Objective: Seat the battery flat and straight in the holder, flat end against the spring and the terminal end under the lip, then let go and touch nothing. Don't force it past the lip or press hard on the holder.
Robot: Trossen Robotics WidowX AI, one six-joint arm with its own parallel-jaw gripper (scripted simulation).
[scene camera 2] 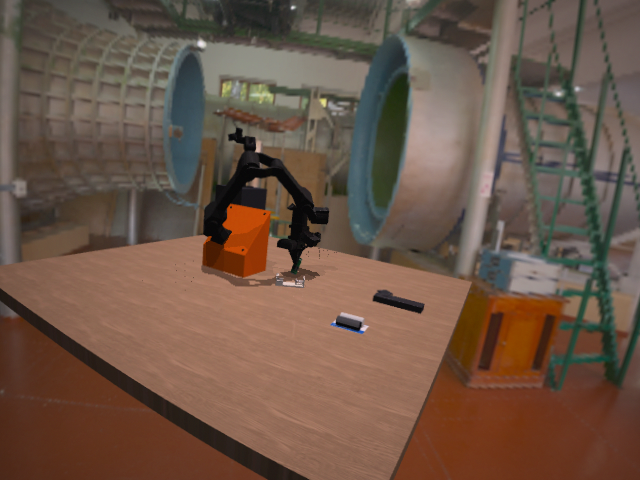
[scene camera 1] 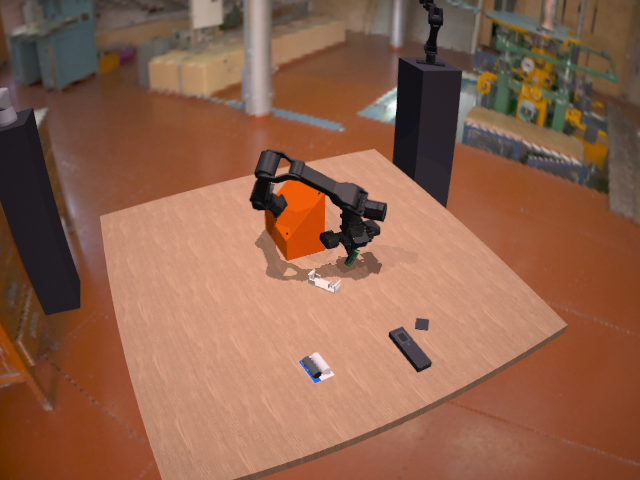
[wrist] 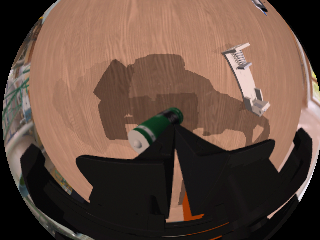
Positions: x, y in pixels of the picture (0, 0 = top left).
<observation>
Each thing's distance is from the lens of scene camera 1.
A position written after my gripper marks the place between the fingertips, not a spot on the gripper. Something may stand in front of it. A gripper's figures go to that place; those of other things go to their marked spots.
my gripper (scene camera 1: 349, 255): 166 cm
black remote (scene camera 1: 400, 337): 144 cm
</observation>
